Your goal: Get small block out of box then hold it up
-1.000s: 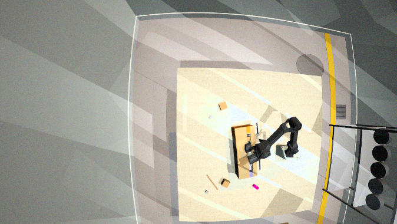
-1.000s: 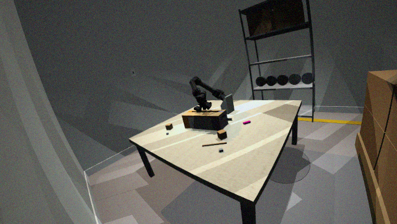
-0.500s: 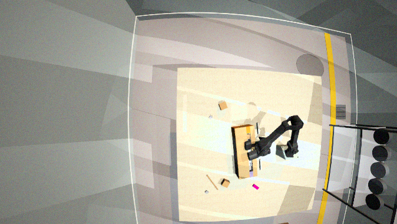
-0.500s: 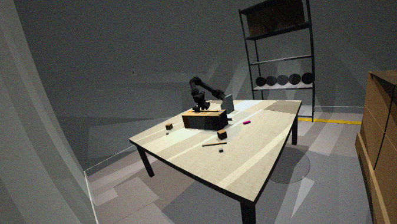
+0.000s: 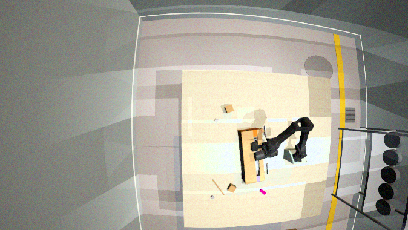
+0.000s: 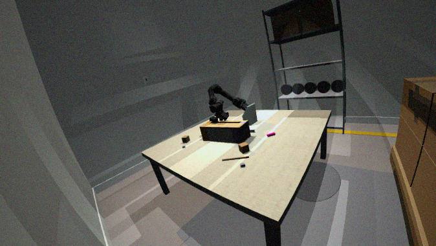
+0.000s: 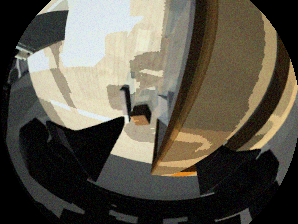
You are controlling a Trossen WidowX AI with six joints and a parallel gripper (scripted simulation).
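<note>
Right now my gripper tip is 2 cm past the small tan block, 6 cm to the left of it and 7 cm above it. From my gripper tip the other things lie so: thin stick 25 cm ahead, 42 cm to the left, 8 cm below; then tan box 1 cm ahead, 12 cm to the left, 2 cm below; then magenta block 12 cm behind, 44 cm to the left, 8 cm below.
</note>
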